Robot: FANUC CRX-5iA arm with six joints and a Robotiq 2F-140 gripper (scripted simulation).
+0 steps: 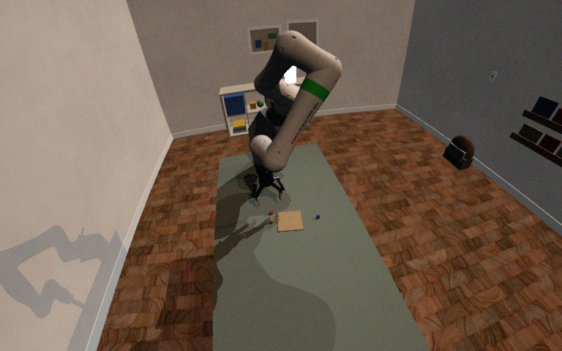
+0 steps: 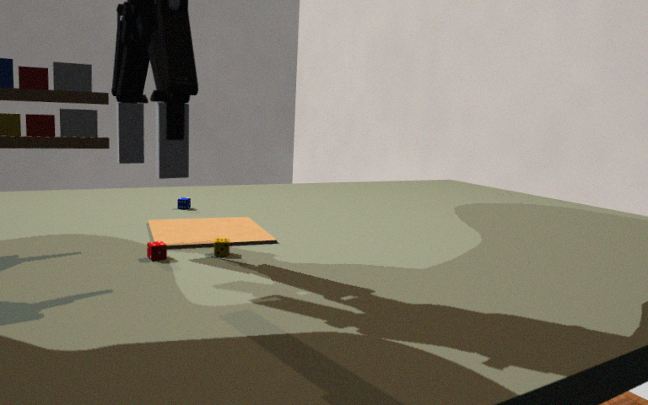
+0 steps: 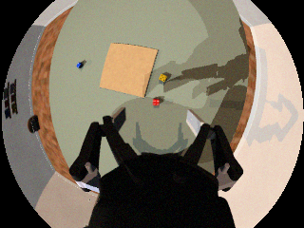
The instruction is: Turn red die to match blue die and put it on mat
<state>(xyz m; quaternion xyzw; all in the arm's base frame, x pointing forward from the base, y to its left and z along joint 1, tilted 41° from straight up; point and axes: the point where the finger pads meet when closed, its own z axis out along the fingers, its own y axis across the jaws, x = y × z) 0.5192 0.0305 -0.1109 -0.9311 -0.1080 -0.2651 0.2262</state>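
Right now the red die is 1 cm ahead of my hand and 10 cm below it. The rest, counted from my hand: blue die: 4 cm ahead, 28 cm to the left, 10 cm below; then tan mat: 6 cm ahead, 12 cm to the left, 11 cm below; then yellow die: 7 cm ahead, 1 cm to the left, 10 cm below.
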